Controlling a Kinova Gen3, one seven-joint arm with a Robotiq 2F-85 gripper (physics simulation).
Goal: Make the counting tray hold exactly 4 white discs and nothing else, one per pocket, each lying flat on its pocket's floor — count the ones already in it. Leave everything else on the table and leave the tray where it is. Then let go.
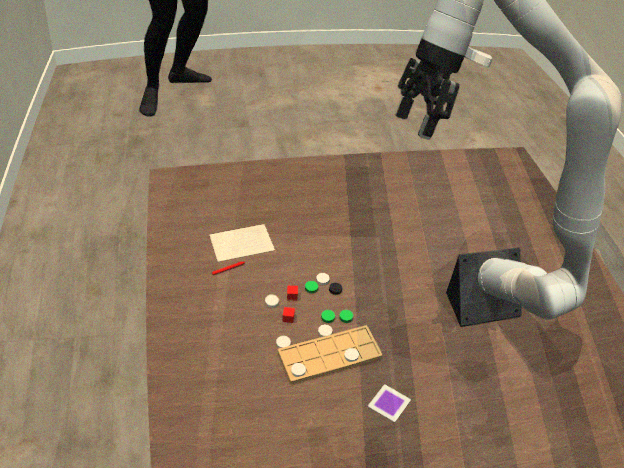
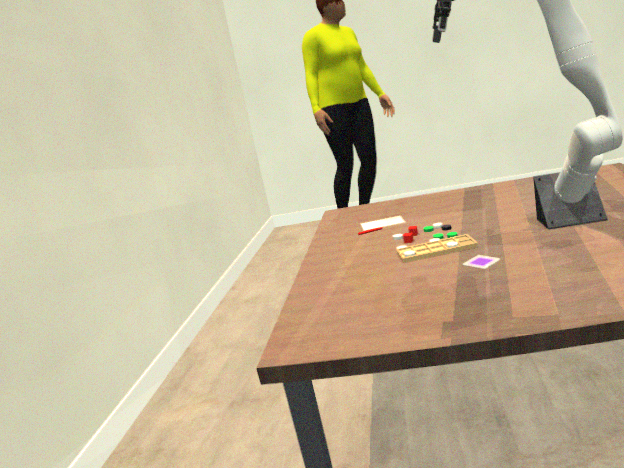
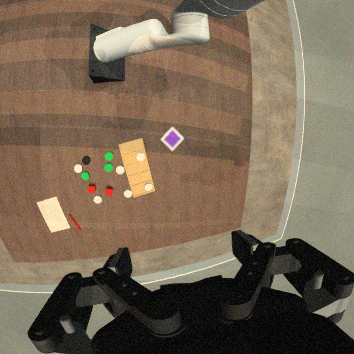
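The wooden counting tray point(image 1: 327, 346) point(image 2: 420, 253) point(image 3: 131, 165) lies on the table with two rows of pockets. Two white discs lie in its near row: one white disc point(image 1: 298, 369) point(image 2: 408, 252) point(image 3: 148, 187) in the left end pocket, another white disc point(image 1: 351, 354) point(image 2: 451, 243) point(image 3: 140, 157) further right. On the table, one white disc point(image 1: 283, 341) point(image 3: 128, 193) and another white disc point(image 1: 325, 330) point(image 3: 120, 170) lie close by the tray's far edge. Two more lie farther off: a white disc point(image 1: 271, 300) point(image 3: 97, 199) and a white disc point(image 1: 322, 277) point(image 3: 78, 168). My gripper point(image 1: 414, 120) point(image 3: 181, 250) is open and empty, high above the table's far side.
Green discs point(image 1: 311, 286) point(image 1: 328, 315) point(image 1: 346, 315), a black disc point(image 1: 335, 288) and red cubes point(image 1: 292, 292) point(image 1: 288, 314) lie beyond the tray. A red stick point(image 1: 228, 268) and cream sheet point(image 1: 241, 242) lie farther left; a purple-centred card point(image 1: 389, 402) lies nearer. A person point(image 2: 337, 65) stands behind the table.
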